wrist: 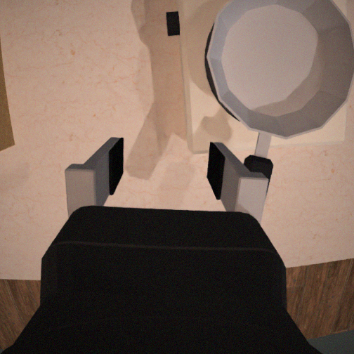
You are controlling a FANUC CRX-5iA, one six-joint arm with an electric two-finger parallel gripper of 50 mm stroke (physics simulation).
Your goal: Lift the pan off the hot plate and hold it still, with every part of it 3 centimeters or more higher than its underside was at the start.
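Note:
The grey pan (270,60) with many flat sides stands on the cream hot plate (198,135) at the upper right of the wrist view. Its handle runs toward the bottom of the view: a thin light neck, then a black grip (259,164), partly hidden behind the right finger. My gripper (165,157) is open and empty, to the left of the handle. The handle lies outside the fingers, beyond the right one.
A small black knob (173,23) sticks out at the hot plate's left side. A brown edge of another object (6,110) shows at the far left. The pale table top (75,90) ends at a wooden floor (322,290) low in the view. Shadows fall left of the hot plate.

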